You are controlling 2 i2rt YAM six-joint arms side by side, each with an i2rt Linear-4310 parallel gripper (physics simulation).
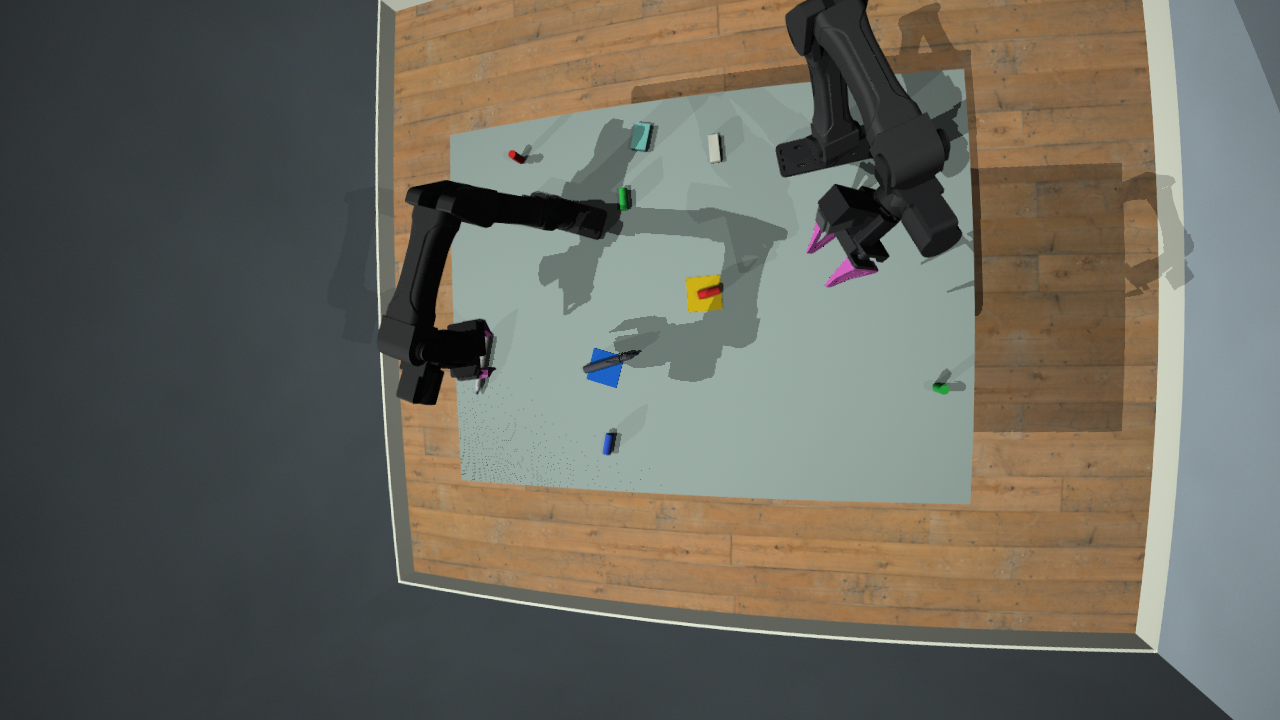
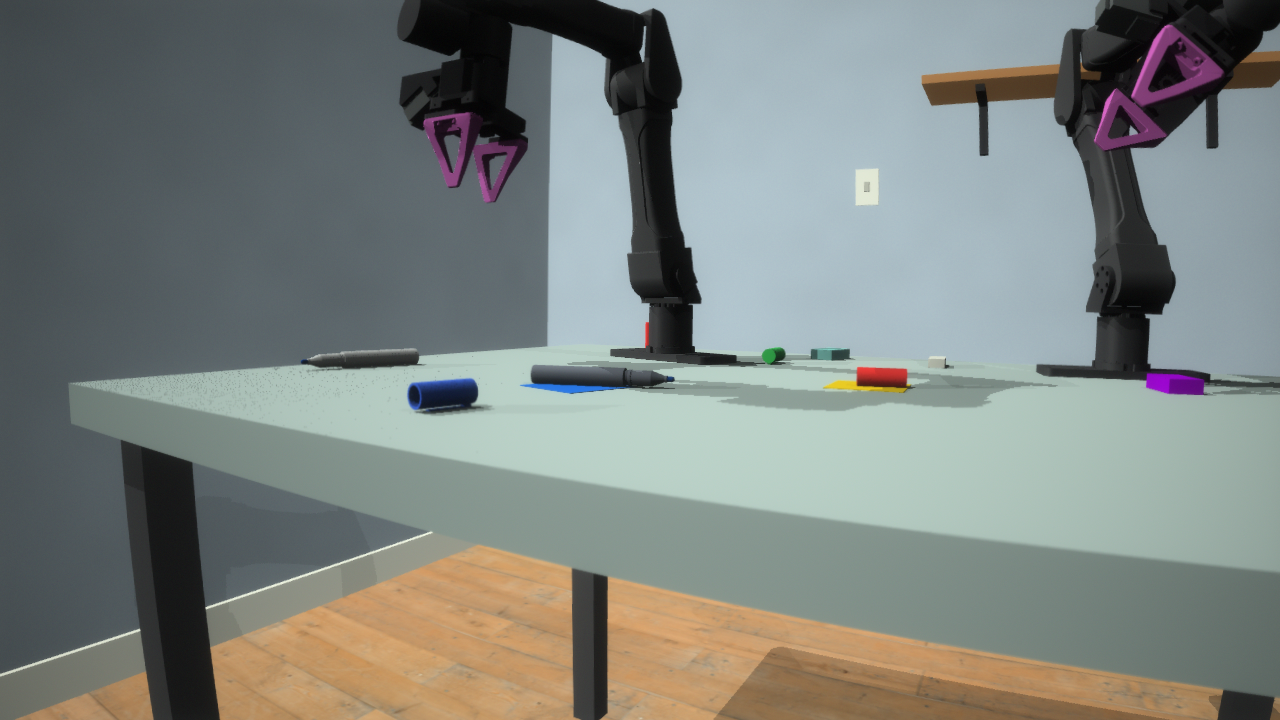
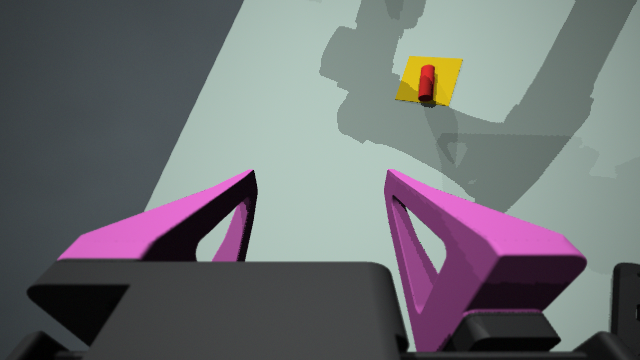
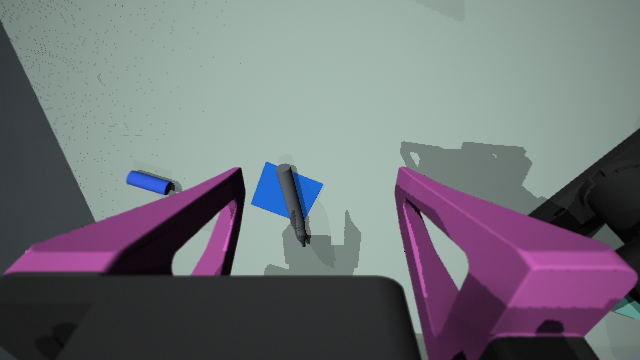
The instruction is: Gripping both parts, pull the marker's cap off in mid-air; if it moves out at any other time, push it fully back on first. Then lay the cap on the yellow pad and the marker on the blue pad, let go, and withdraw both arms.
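Places are measured from the left arm's base along level axes (x ahead, y right, z down), in millimetres.
Where they show: left gripper, between the fingertips: (image 1: 818, 269) (image 2: 1117, 125) (image 3: 320, 179); right gripper, between the fingertips: (image 1: 491, 352) (image 2: 472, 195) (image 4: 320, 179); left arm's base, origin of its link: (image 1: 825, 151) (image 2: 1120, 377); right arm's base, origin of its link: (image 1: 565, 215) (image 2: 670, 359) (image 4: 611, 181).
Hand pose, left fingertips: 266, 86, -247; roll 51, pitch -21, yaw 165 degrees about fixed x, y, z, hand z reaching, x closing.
Note:
Things, the pixels of their top centre, and the offset from my left fingertips, as dx, dy, dz.
- yellow pad, centre of its top: (image 2: 868, 385) (image 3: 427, 79) (image 1: 704, 293) -21, +223, +247
- dark grey marker, centre of its top: (image 2: 602, 367) (image 4: 293, 215) (image 1: 610, 362) +90, +458, +229
- blue pad, centre of its top: (image 2: 577, 385) (image 4: 285, 194) (image 1: 605, 367) +102, +479, +247
- second grey marker, centre of its top: (image 2: 360, 350) (image 1: 479, 366) +44, +798, +228
- blue cap, centre of its top: (image 2: 443, 380) (image 4: 145, 187) (image 1: 607, 444) +277, +501, +226
- teal block, centre of its top: (image 2: 830, 348) (image 1: 640, 136) -398, +296, +232
- white block, centre of its top: (image 2: 937, 357) (image 1: 714, 147) -328, +141, +235
- purple block, centre of its top: (image 2: 1174, 376) -108, -95, +232
The red cap (image 1: 709, 291) (image 2: 881, 377) (image 3: 426, 82) lies on its side on the yellow pad (image 1: 693, 305) (image 2: 839, 386) (image 3: 450, 75). The dark grey marker (image 1: 611, 361) (image 2: 581, 375) (image 4: 287, 185) lies uncapped across the blue pad (image 1: 609, 378) (image 2: 572, 388) (image 4: 263, 191); its blue tip end reaches past the pad's edge. My left gripper (image 1: 819, 267) (image 2: 1117, 121) (image 3: 320, 179) is open and empty, high above the table and well away from the cap. My right gripper (image 1: 488, 353) (image 2: 472, 192) (image 4: 320, 179) is open and empty, high above the table and apart from the marker.
A second grey marker (image 2: 366, 359) lies near the left table edge. A blue cap (image 1: 608, 443) (image 2: 443, 394) (image 4: 149, 182), green caps (image 1: 624, 198) (image 1: 940, 387), a red cap (image 1: 516, 156), a teal block (image 1: 641, 136), a white block (image 1: 714, 147) and a purple block (image 2: 1174, 384) are spread about.

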